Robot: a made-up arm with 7 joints.
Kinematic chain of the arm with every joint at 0, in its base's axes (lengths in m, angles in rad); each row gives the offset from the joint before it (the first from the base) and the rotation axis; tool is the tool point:
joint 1: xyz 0 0 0.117 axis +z
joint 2: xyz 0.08 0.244 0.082 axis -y
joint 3: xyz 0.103 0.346 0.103 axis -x
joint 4: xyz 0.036 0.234 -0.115 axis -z
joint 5: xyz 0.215 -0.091 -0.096 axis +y
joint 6: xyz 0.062 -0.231 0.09 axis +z
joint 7: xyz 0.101 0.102 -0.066 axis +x
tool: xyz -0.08 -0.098 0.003
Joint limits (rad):
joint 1: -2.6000..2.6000
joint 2: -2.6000..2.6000
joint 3: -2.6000..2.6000
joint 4: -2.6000..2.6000
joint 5: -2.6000..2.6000
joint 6: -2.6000..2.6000
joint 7: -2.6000..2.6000
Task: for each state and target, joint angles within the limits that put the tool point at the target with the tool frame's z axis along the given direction. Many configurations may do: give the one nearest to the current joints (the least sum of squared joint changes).
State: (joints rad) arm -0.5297 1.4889 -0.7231 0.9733 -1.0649 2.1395 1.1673
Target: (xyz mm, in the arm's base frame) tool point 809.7 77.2 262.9 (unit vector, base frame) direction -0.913 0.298 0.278
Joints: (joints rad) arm -1.2278 1.6875 -1.4082 0.8875 -1.1993 2.1937 1.1526
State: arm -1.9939 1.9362 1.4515 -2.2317 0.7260 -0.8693 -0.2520
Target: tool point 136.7 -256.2 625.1 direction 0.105 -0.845 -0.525
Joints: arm -1.3607 2.2448 2.0103 -2.1295 0.9728 -0.5471 -0.8111
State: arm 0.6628 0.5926 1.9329 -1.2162 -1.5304 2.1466 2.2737
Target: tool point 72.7 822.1 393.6 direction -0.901 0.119 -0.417
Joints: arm 0.9761 0.7846 1.4818 -1.2499 -1.9852 2.2060 1.8003
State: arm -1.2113 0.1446 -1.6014 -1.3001 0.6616 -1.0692 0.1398
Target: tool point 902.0 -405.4 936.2 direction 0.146 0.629 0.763
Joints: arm -1.7408 0.4114 -1.3513 -1.6430 1.0240 -1.0190 -0.4271
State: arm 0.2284 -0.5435 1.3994 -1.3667 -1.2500 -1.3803 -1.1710
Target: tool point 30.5 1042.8 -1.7 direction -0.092 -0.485 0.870
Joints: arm 0.4608 -0.1161 0.4181 -1.7067 -1.4629 -0.8238 -0.7999
